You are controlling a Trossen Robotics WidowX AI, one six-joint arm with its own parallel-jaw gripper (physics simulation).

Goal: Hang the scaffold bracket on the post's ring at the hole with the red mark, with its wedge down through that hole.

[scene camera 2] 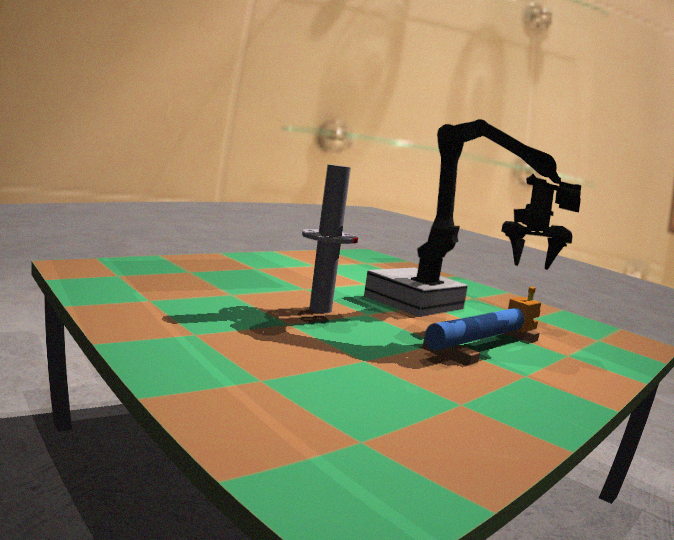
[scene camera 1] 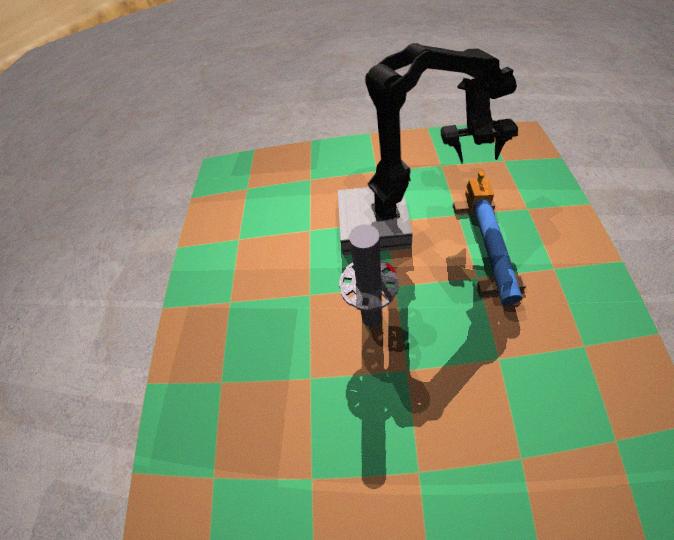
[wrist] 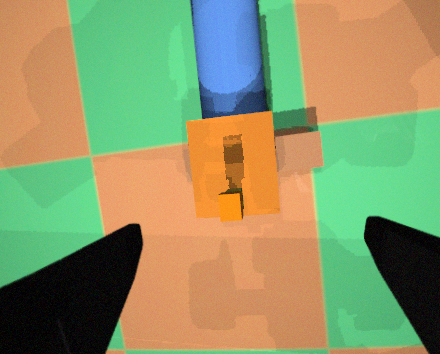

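Note:
The scaffold bracket lies on its side: a blue tube (scene camera 1: pixel 495 247) (scene camera 2: pixel 475 329) (wrist: pixel 227 45) with an orange head (scene camera 1: pixel 479 192) (scene camera 2: pixel 523 310) (wrist: pixel 207 170) at one end. An orange wedge (scene camera 1: pixel 481 178) (scene camera 2: pixel 531 293) (wrist: pixel 230 207) sticks up from the head. My gripper (scene camera 1: pixel 479 160) (scene camera 2: pixel 532 266) (wrist: pixel 252 230) is wide open and empty, above the head, with the wedge below and between the spread fingers. The grey post (scene camera 1: pixel 366 264) (scene camera 2: pixel 327 281) stands upright and carries a holed ring (scene camera 1: pixel 343 288) (scene camera 2: pixel 312 237). The red mark (scene camera 1: pixel 390 267) (scene camera 2: pixel 355 239) is on the ring's rim.
Brown support blocks (scene camera 1: pixel 484 286) (scene camera 2: pixel 468 356) (wrist: pixel 300 152) hold the tube off the checkered table (scene camera 1: pixel 270 405) (scene camera 2: pixel 309 466). The arm's grey base (scene camera 1: pixel 354 210) (scene camera 2: pixel 393 276) stands behind the post in the first scene view.

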